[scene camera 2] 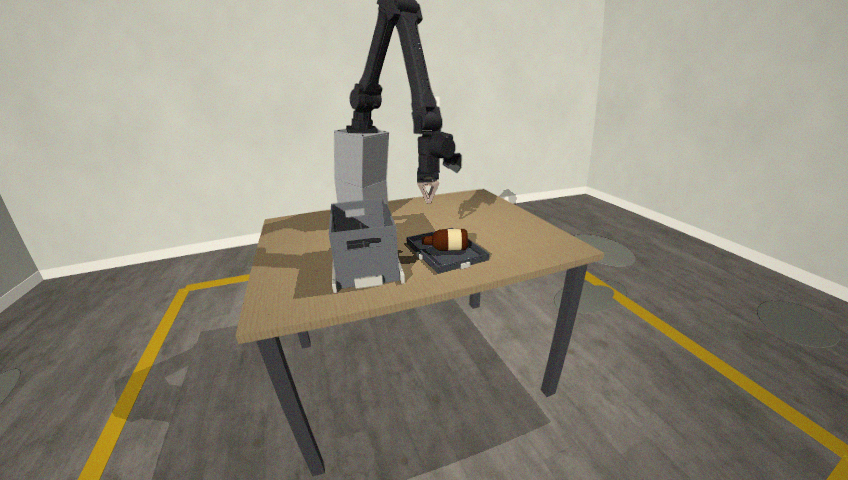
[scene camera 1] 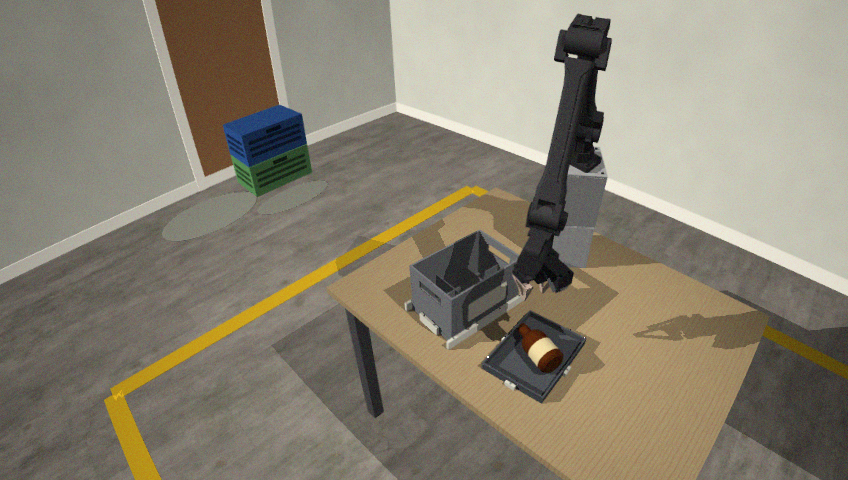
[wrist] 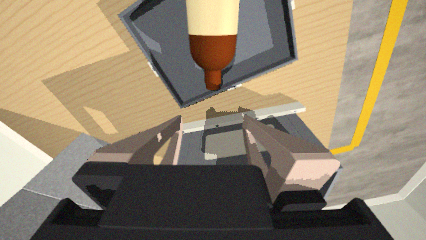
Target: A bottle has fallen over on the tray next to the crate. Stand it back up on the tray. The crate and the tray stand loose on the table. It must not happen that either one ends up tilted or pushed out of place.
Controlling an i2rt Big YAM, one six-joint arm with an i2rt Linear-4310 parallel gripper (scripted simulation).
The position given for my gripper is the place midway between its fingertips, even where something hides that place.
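My gripper is in sight (wrist: 212, 120). There is a brown bottle (scene camera 1: 543, 352), (scene camera 2: 444, 239), and I see a dark tray (scene camera 1: 509, 358), (scene camera 2: 440, 261) as well. A grey crate (scene camera 1: 470, 282), (scene camera 2: 355, 254), (wrist: 224, 145) is visible to me from the wrist too.
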